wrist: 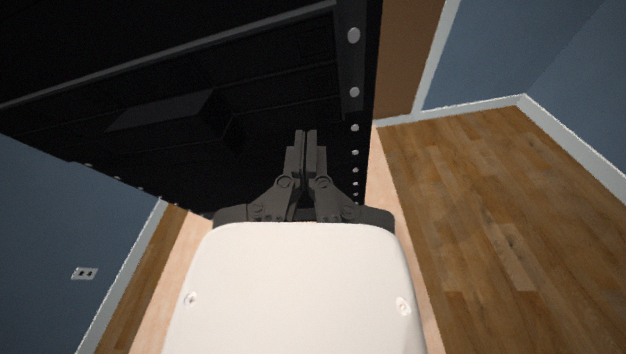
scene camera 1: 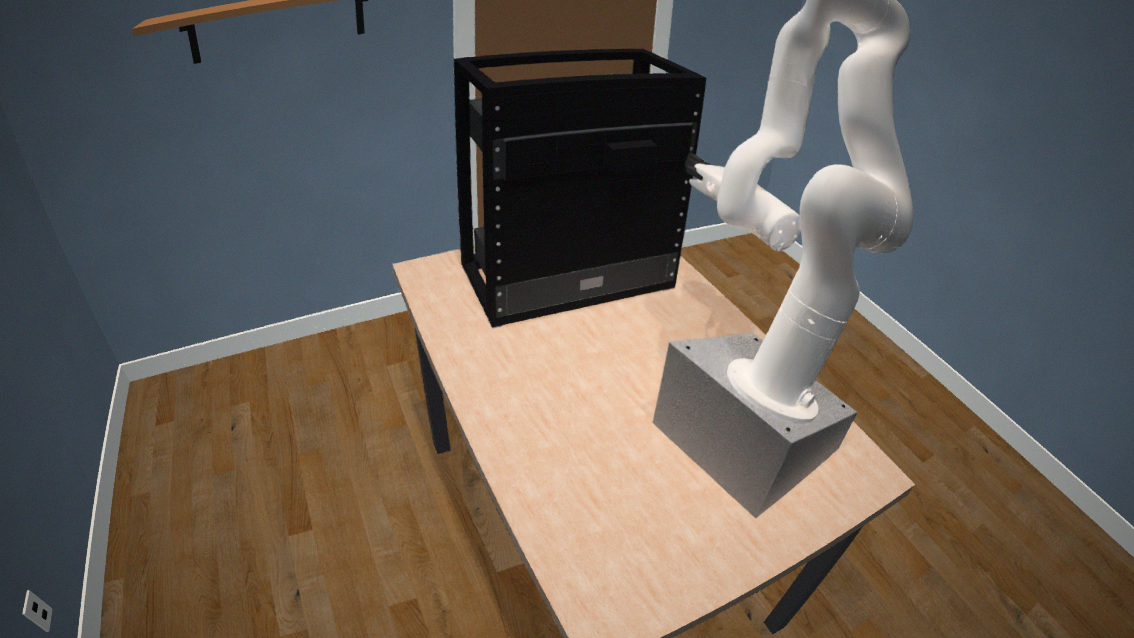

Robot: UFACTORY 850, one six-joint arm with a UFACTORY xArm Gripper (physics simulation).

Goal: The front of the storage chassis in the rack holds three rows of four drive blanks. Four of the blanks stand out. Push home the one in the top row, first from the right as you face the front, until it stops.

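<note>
The dark storage chassis sits high in the rack. Its top-row right-end blank looks about level with its surroundings, but the dark front makes its depth hard to judge. Another blank stands out clearly, second from the right, seemingly in the middle row. My gripper is shut and empty. In the wrist view its fingertips show below the top-row right-end blank and left of the rack's right post. Whether they touch anything cannot be told.
The black rack stands on the wooden table. A dark grey panel with a pale label fills its bottom. The arm's grey base block stands on the table near the right edge. A wall shelf is at upper left.
</note>
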